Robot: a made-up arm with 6 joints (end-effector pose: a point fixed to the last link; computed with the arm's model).
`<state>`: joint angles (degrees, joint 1 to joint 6).
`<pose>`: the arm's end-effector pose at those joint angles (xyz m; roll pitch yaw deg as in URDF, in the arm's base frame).
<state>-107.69 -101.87 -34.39 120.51 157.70 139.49</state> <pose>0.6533 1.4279 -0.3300 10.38 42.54 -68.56</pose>
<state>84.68 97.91 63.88 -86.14 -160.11 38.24</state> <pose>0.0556 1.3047 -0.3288 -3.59 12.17 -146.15</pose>
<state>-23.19 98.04 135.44 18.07 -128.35 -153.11</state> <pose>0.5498 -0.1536 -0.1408 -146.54 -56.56 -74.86</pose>
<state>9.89 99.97 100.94 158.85 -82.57 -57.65</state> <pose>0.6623 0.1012 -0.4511 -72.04 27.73 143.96</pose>
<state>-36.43 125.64 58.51 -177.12 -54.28 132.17</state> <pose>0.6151 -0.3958 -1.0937 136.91 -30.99 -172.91</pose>
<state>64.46 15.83 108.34 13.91 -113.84 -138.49</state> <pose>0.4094 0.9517 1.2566 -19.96 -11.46 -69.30</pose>
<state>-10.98 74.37 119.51 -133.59 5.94 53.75</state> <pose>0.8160 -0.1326 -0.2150 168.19 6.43 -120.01</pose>
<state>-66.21 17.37 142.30 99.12 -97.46 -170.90</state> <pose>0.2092 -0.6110 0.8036 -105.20 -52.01 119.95</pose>
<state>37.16 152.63 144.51 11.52 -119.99 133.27</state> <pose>-0.2178 -0.0816 -0.1839 166.27 17.97 78.71</pose>
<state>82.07 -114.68 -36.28 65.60 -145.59 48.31</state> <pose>-0.1898 -1.3328 -0.6400 17.88 34.75 68.54</pose>
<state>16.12 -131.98 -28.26 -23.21 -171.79 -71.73</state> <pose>-1.0634 -0.2444 -0.9102 -23.60 5.59 -22.41</pose>
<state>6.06 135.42 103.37 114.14 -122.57 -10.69</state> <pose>0.1186 -0.0408 -0.6447 -56.28 4.04 -134.09</pose>
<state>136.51 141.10 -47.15 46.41 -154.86 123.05</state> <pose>-1.0960 0.9377 -0.3407 -75.31 -13.56 -104.63</pose>
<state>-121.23 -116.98 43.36 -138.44 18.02 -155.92</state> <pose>1.1107 1.7334 0.3216 -95.55 -18.45 -5.90</pose>
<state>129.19 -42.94 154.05 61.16 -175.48 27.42</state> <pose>-0.0119 -0.1402 1.0828 61.84 -62.37 59.03</pose>
